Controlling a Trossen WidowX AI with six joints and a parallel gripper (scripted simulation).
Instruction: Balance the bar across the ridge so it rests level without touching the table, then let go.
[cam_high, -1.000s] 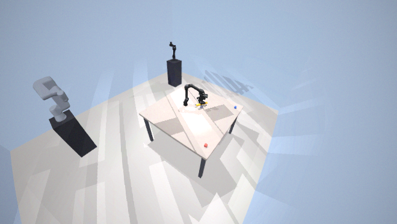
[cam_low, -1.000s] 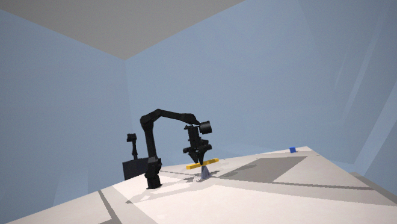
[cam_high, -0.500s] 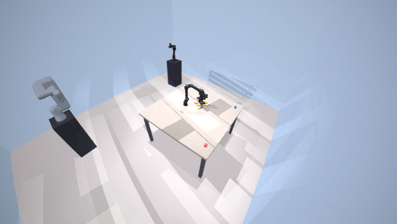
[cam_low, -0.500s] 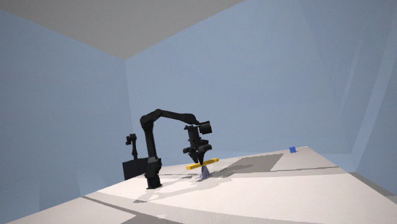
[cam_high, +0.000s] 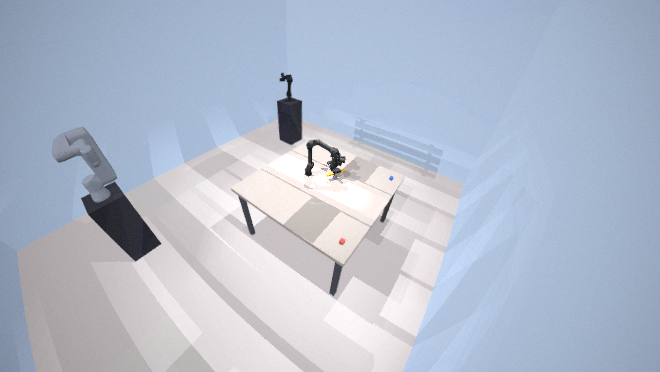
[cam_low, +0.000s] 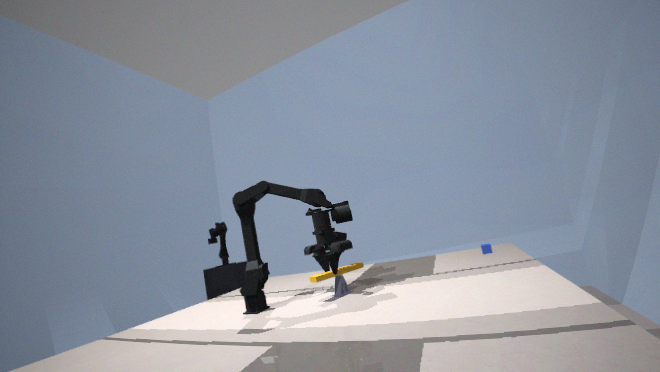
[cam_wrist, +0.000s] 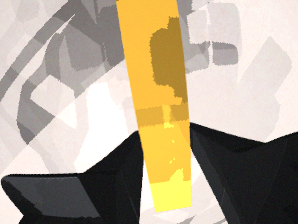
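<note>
My gripper tip is 3 cm to the right of the yellow bar and 1 cm short of it. From my gripper tip the other things lie so: small red cube 60 cm to the right, 49 cm ahead, 6 cm below; then small blue cube 49 cm ahead, 40 cm to the left, 6 cm below.
</note>
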